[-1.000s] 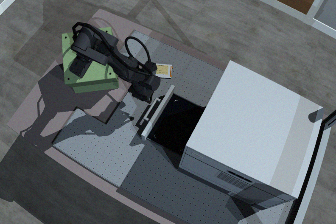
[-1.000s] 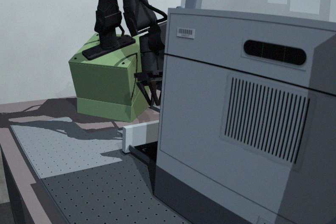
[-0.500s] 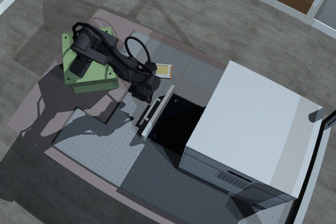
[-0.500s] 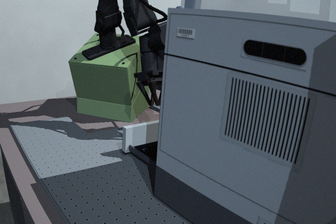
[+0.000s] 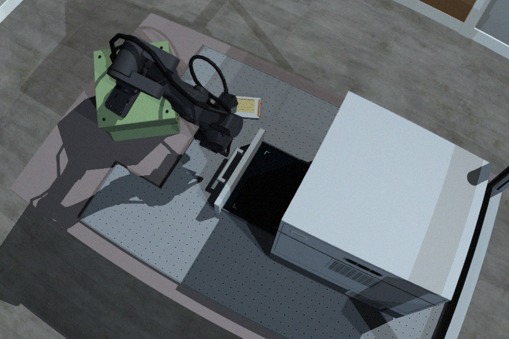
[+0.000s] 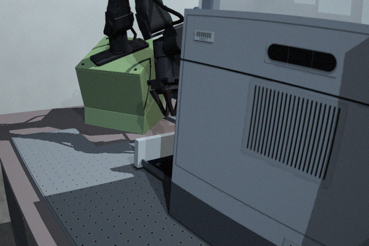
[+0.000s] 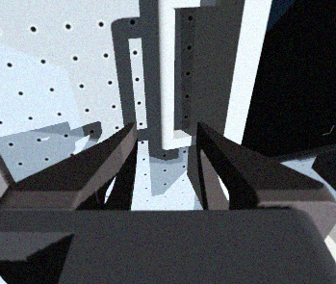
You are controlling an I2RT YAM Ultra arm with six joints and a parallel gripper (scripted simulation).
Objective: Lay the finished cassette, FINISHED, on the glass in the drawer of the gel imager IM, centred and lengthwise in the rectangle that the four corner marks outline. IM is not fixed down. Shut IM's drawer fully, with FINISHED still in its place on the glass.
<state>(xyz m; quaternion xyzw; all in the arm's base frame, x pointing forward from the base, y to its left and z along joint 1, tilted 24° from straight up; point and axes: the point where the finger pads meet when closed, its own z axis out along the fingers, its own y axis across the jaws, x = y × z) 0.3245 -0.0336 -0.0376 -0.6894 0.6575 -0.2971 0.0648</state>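
The cassette FINISHED is 4 cm behind my hand, 23 cm to the left of it and 12 cm below it. From my hand the other things lie so: imager drawer 17 cm ahead, 1 cm to the right, 8 cm below.
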